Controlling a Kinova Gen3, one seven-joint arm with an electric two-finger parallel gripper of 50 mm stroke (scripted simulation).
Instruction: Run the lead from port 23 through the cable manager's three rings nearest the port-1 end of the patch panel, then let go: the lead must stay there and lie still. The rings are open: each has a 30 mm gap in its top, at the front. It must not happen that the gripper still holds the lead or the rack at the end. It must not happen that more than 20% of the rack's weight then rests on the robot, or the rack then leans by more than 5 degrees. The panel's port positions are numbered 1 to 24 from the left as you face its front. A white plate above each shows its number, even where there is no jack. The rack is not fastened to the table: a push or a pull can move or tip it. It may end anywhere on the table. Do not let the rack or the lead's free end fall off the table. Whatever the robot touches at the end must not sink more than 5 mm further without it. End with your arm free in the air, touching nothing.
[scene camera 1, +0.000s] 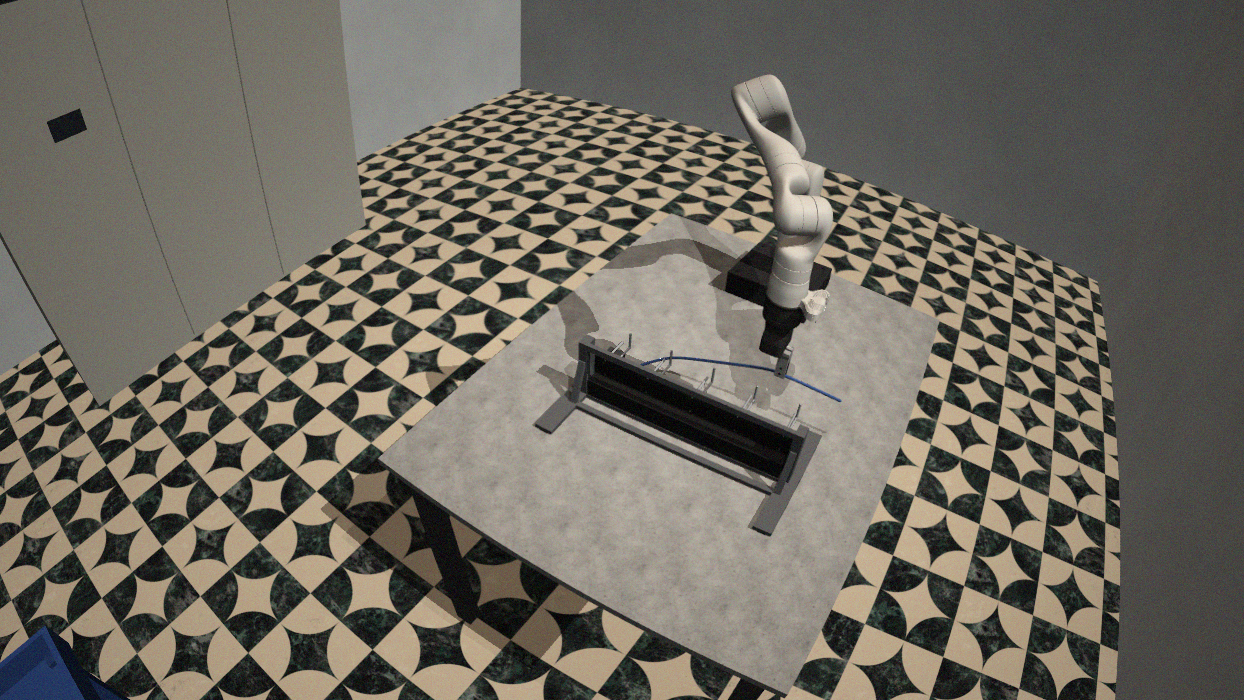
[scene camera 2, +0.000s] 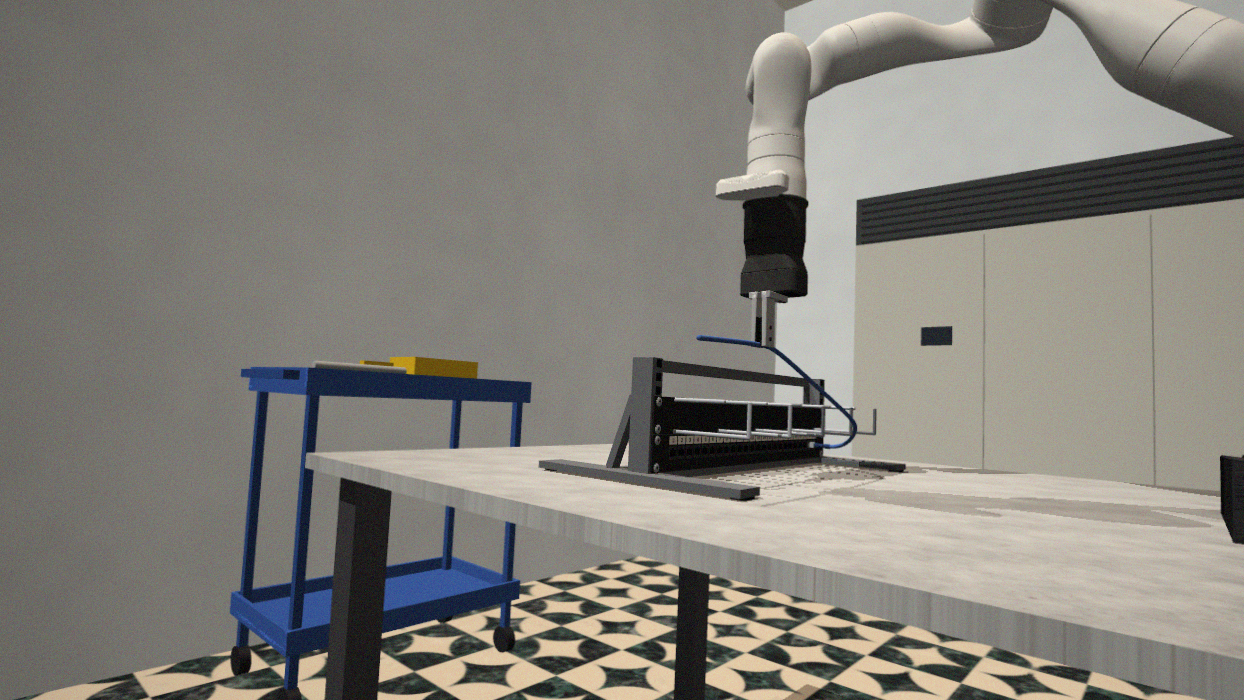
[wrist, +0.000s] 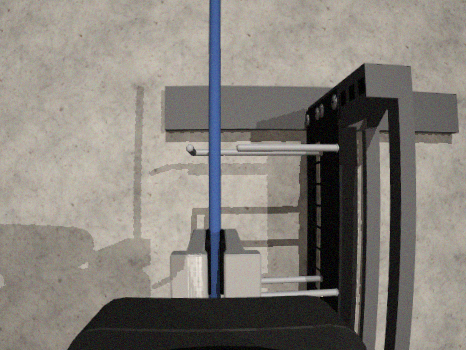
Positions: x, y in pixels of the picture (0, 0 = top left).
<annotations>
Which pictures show the rack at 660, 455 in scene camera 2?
Scene camera 1, scene camera 2 and the wrist view: all of them.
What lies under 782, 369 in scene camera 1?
The gripper.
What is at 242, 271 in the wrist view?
The gripper.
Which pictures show the gripper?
Scene camera 1, scene camera 2 and the wrist view: all of them.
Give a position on a rack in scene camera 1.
At 605, 376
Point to a rack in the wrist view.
At 386, 90
</annotations>
